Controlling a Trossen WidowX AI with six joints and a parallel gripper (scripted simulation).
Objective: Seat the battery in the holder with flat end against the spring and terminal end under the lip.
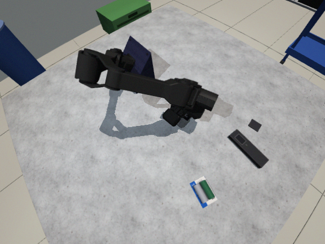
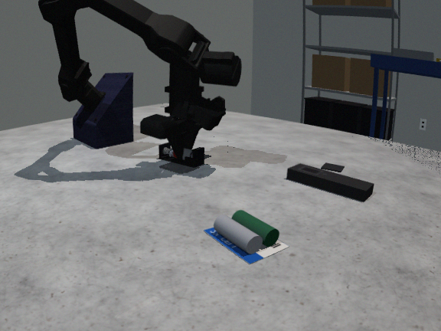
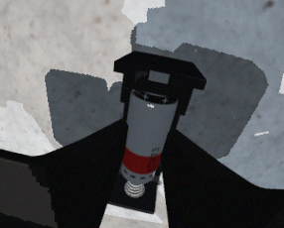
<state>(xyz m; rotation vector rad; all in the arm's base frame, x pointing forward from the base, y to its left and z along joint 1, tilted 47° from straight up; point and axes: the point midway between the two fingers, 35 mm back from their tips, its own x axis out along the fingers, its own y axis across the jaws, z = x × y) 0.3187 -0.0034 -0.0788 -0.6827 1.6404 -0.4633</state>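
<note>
Now: gripper tip 10 mm below the battery. Also, from my gripper tip: black square 240 mm ahead, 200 mm to the left, 10 mm below; then blue-white card 290 mm ahead, 150 mm to the right; then black remote-like bar 280 mm ahead, 90 mm to the left, 10 mm above.
</note>
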